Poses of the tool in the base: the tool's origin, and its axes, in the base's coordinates. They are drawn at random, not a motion.
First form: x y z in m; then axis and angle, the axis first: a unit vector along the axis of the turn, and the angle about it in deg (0 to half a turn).
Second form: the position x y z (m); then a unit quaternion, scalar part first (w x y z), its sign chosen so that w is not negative. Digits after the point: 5 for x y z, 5 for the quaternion.
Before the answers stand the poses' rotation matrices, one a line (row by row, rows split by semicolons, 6 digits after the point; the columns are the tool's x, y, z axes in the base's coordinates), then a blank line. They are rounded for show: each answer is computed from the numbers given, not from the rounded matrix.
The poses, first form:
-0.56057 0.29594 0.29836 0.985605 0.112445 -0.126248 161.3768
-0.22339 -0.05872 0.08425 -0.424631 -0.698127 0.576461 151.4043
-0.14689 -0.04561 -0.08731 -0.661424 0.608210 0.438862 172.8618
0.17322 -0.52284 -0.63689 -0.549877 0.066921 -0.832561 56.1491
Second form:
0.944332 0.256166 -0.206438; 0.175533 -0.923013 -0.342395; -0.278255 0.287098 -0.916597
-0.539391 0.280823 -0.793849; 0.832641 0.037292 -0.552556; -0.125566 -0.959035 -0.253940
-0.120678 -0.855985 -0.502719; -0.746916 -0.255278 0.613962; -0.653875 0.449581 -0.608543
0.690971 0.675133 0.258370; -0.707734 0.559017 0.431987; 0.147215 -0.481347 0.864079

-0.56057 0.29594 0.29836 0.16180 0.97262 0.11096 -0.12458
-0.22339 -0.05872 0.08425 0.24696 -0.41148 -0.67650 0.55861
-0.14689 -0.04561 -0.08731 0.06225 -0.66014 0.60703 0.43801
0.17322 -0.52284 -0.63689 0.88234 -0.25878 0.03149 -0.39182

